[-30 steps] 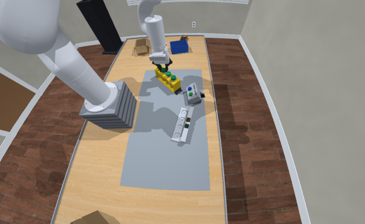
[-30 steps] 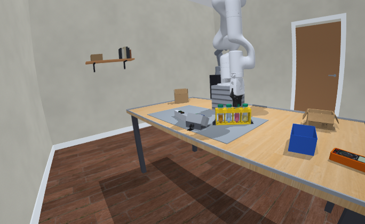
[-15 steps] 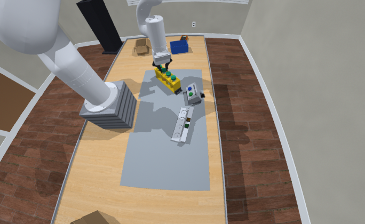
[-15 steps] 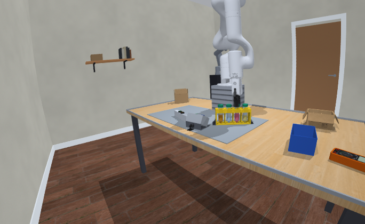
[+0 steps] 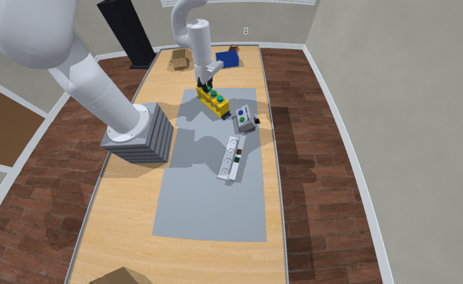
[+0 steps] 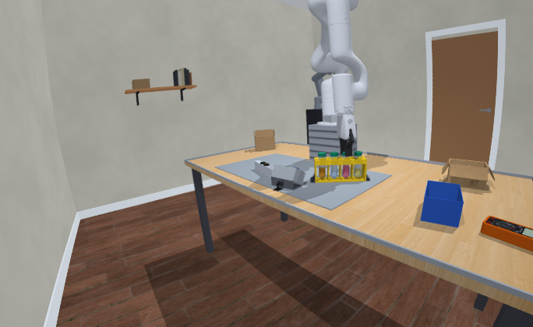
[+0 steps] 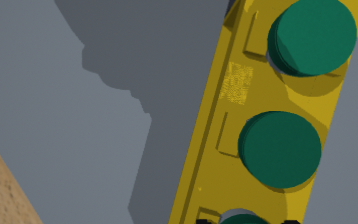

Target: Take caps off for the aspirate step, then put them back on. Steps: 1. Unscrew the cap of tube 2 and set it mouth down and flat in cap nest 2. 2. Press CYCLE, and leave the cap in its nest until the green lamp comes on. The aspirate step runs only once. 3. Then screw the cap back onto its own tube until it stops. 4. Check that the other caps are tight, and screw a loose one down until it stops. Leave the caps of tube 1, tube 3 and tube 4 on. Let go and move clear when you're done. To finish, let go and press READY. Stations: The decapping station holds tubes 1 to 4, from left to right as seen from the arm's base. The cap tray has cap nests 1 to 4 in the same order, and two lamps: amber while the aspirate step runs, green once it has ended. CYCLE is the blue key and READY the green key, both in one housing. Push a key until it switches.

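Right now my hand is 1 cm above the green cap. Also, from my hand: green key (21 cm ahead, 14 cm to the right, 6 cm below); then key housing (22 cm ahead, 11 cm to the right, 8 cm below); then blue key (20 cm ahead, 9 cm to the right, 6 cm below).
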